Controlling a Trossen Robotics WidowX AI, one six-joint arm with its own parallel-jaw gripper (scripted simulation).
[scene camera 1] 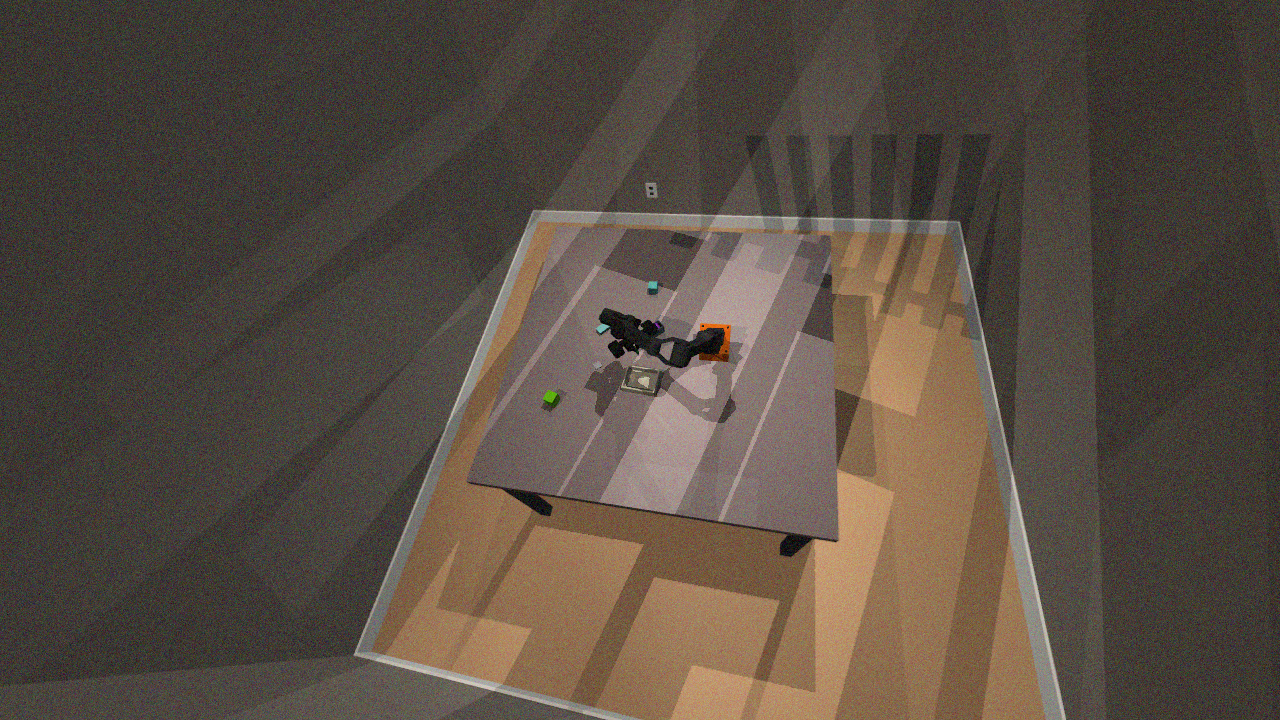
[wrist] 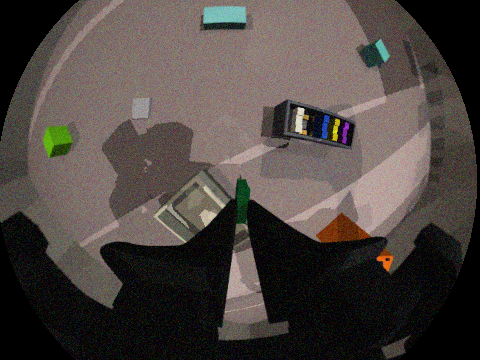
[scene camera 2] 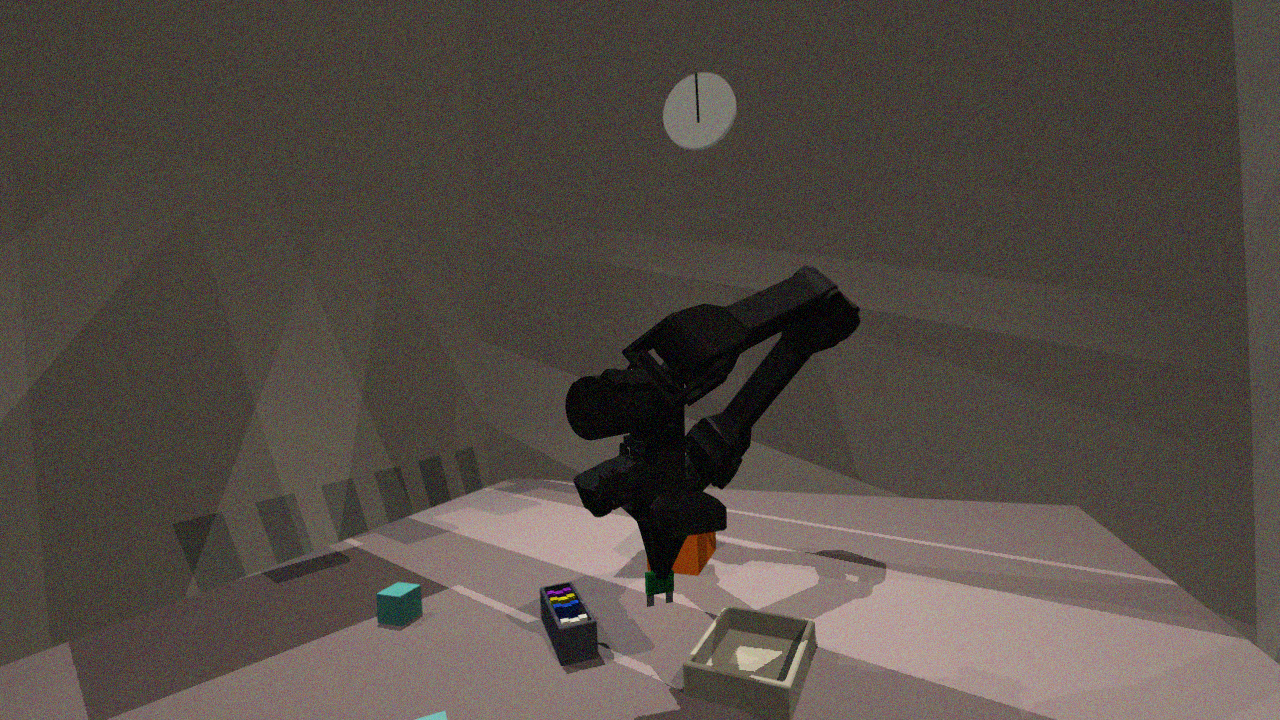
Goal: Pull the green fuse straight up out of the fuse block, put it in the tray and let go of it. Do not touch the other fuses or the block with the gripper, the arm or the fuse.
Labels:
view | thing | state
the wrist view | my gripper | -
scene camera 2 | my gripper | -
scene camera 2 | green fuse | held by my gripper
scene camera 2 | teal cube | -

